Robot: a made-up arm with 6 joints.
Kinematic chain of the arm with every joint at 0, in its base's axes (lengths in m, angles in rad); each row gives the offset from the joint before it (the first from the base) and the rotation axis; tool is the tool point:
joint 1: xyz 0 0 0.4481 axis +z
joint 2: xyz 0 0 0 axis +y
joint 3: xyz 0 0 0.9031 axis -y
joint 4: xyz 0 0 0 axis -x
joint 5: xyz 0.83 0 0 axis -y
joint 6: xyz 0 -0.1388 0 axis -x
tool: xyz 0 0 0
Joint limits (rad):
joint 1: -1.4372..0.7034
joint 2: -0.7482..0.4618
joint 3: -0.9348..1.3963
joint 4: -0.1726..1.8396
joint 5: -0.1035..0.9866
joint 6: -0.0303..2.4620
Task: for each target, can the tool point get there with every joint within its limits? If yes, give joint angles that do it. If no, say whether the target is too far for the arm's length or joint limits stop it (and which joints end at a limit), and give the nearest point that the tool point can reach.
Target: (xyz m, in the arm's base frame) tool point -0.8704 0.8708 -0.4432
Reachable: no: joint limits stop it (at a limit: joint 1, joint 2, joint 3, joint 4) | nearest point 0.4933 0.4667 0.4624 | short by 1.686 m
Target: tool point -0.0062 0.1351 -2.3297
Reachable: no: too far | nearest point 0.4871 0.2338 0.4350 | short by 2.810 m
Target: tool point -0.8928 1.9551 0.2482
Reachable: no: too far | nearest point -0.4908 1.0747 1.7318 | short by 1.771 m
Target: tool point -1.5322 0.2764 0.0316
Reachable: no: joint limits stop it (at a limit: joint 1, joint 2, joint 3, joint 4) | nearest point -0.0659 -0.5363 0.4350 | short by 1.724 m
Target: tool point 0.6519 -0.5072 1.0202
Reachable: yes | joints -0.5254 0.0577 -0.4471 0.6340 0.0117 2.2163
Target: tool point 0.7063 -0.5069 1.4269
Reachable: yes | joints -0.5943 0.0347 -0.0377 1.3932 0.2844 0.6892
